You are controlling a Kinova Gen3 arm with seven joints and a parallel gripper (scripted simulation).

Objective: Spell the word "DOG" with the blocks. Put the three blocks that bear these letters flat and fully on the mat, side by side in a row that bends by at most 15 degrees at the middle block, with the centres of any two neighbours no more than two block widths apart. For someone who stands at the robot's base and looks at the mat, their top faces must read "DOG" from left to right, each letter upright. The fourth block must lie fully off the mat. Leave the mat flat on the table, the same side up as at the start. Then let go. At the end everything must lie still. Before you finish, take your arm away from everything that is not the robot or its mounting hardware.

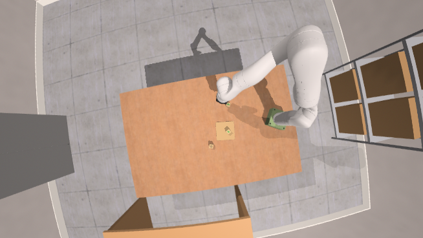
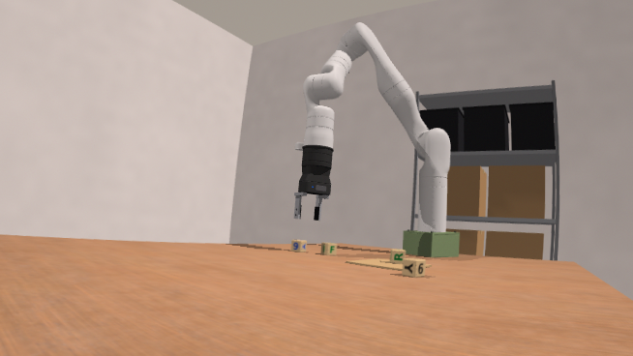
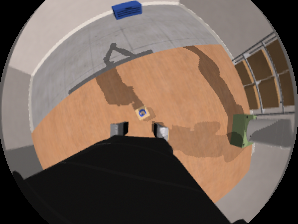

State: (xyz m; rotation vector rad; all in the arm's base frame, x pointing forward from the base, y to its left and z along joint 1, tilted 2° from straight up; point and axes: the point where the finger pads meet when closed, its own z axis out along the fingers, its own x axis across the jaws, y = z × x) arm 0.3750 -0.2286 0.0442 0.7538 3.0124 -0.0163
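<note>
My gripper is now 250 mm to the right of the wooden block and 80 mm above it. Round my hand: green-lettered block: 90 mm below, 50 mm to the left, 40 mm behind; then tan mat: 240 mm to the left, 100 mm below, 20 mm ahead; then blue-lettered block: 90 mm below, 30 mm to the right, 10 mm behind.
</note>
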